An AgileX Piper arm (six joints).
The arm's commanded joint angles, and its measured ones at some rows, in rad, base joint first. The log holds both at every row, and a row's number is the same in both.
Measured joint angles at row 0: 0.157 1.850 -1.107 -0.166 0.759 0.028
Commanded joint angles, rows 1 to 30: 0.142 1.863 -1.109 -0.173 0.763 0.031; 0.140 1.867 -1.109 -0.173 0.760 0.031; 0.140 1.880 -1.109 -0.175 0.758 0.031; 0.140 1.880 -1.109 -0.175 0.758 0.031; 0.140 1.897 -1.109 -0.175 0.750 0.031; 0.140 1.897 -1.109 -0.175 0.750 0.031; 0.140 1.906 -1.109 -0.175 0.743 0.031; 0.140 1.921 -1.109 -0.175 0.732 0.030; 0.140 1.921 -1.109 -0.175 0.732 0.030; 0.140 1.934 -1.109 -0.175 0.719 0.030; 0.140 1.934 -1.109 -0.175 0.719 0.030; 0.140 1.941 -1.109 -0.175 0.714 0.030; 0.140 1.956 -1.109 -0.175 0.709 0.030; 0.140 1.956 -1.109 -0.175 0.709 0.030; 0.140 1.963 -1.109 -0.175 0.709 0.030; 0.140 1.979 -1.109 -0.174 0.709 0.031; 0.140 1.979 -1.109 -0.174 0.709 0.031; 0.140 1.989 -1.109 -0.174 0.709 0.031; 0.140 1.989 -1.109 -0.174 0.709 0.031; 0.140 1.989 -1.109 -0.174 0.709 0.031; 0.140 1.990 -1.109 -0.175 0.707 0.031; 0.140 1.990 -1.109 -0.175 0.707 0.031; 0.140 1.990 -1.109 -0.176 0.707 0.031; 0.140 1.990 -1.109 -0.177 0.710 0.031; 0.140 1.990 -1.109 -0.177 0.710 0.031; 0.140 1.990 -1.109 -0.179 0.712 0.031; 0.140 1.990 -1.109 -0.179 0.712 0.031; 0.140 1.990 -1.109 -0.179 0.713 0.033; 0.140 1.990 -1.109 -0.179 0.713 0.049; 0.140 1.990 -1.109 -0.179 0.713 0.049
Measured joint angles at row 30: 0.143 1.985 -1.108 -0.177 0.705 0.030
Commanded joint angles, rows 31 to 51: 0.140 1.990 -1.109 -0.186 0.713 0.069; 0.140 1.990 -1.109 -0.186 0.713 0.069; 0.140 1.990 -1.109 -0.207 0.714 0.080; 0.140 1.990 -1.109 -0.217 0.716 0.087; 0.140 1.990 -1.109 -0.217 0.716 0.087; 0.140 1.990 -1.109 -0.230 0.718 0.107; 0.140 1.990 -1.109 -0.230 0.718 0.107; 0.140 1.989 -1.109 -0.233 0.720 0.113; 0.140 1.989 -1.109 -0.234 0.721 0.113; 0.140 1.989 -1.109 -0.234 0.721 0.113; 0.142 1.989 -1.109 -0.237 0.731 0.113; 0.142 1.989 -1.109 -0.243 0.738 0.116; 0.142 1.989 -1.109 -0.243 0.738 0.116; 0.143 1.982 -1.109 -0.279 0.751 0.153; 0.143 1.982 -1.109 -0.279 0.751 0.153; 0.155 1.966 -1.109 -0.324 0.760 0.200; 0.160 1.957 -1.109 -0.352 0.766 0.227; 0.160 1.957 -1.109 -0.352 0.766 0.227; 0.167 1.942 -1.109 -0.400 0.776 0.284; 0.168 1.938 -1.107 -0.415 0.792 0.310; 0.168 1.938 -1.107 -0.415 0.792 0.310
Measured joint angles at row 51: 0.164 1.951 -1.110 -0.368 0.764 0.255
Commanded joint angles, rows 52 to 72: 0.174 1.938 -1.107 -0.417 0.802 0.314; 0.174 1.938 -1.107 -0.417 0.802 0.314; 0.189 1.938 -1.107 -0.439 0.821 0.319; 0.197 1.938 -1.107 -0.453 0.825 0.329; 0.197 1.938 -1.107 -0.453 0.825 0.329; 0.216 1.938 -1.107 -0.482 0.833 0.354; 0.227 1.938 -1.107 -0.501 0.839 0.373; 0.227 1.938 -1.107 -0.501 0.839 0.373; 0.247 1.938 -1.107 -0.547 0.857 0.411; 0.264 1.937 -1.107 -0.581 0.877 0.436; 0.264 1.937 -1.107 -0.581 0.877 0.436; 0.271 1.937 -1.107 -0.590 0.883 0.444; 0.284 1.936 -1.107 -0.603 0.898 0.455; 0.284 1.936 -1.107 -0.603 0.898 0.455; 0.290 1.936 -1.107 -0.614 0.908 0.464; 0.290 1.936 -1.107 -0.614 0.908 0.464; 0.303 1.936 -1.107 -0.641 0.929 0.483; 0.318 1.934 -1.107 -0.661 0.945 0.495; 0.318 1.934 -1.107 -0.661 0.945 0.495; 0.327 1.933 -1.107 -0.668 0.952 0.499; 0.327 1.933 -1.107 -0.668 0.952 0.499
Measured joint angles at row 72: 0.306 1.942 -1.110 -0.589 0.890 0.474
